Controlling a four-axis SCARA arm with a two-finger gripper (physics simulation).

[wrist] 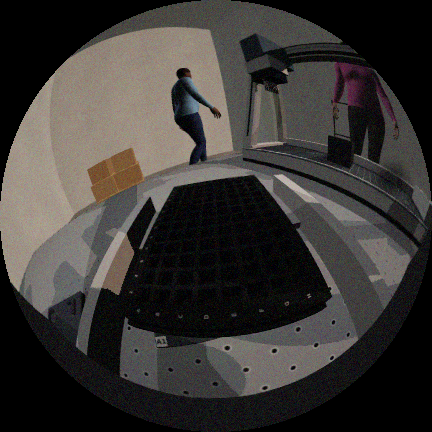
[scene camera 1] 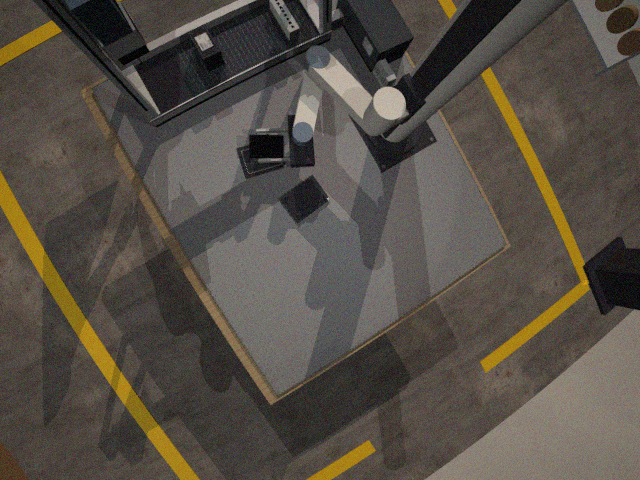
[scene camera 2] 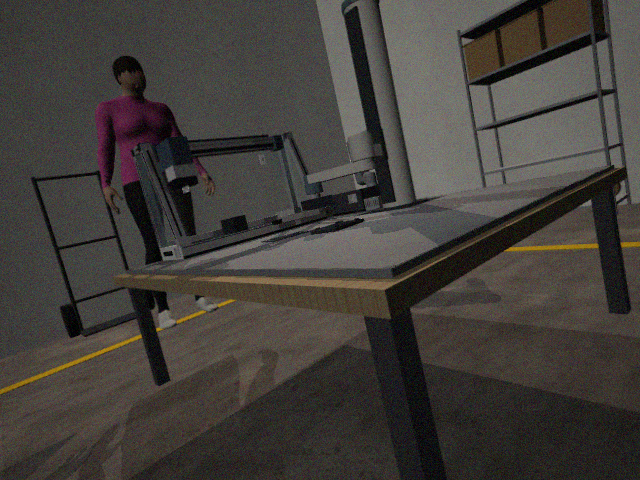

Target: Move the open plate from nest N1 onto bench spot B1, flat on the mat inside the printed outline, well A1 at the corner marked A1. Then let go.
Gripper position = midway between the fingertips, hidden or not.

Observation:
My gripper (scene camera 1: 257, 146) carries a dark well plate (scene camera 1: 260, 146), clear of everything else.
The dark well plate shows as well in the wrist view (wrist: 221, 259). My gripper also shows in the wrist view (wrist: 212, 194).

